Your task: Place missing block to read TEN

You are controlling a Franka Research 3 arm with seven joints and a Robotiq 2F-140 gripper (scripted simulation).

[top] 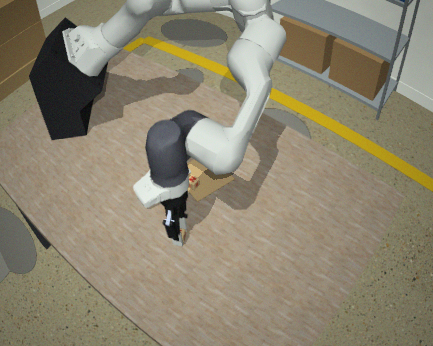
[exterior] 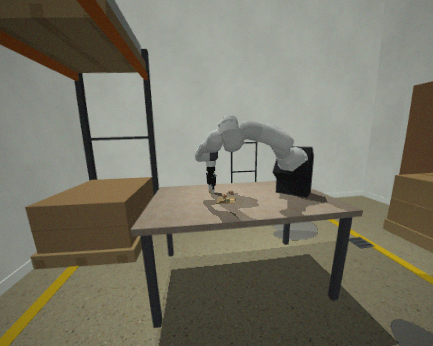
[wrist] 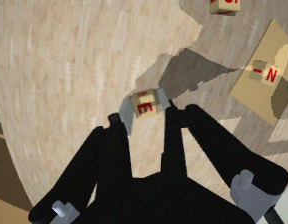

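Right now my hand is 15 cm past the tan mat, 17 cm to the right of it and 3 cm above it.
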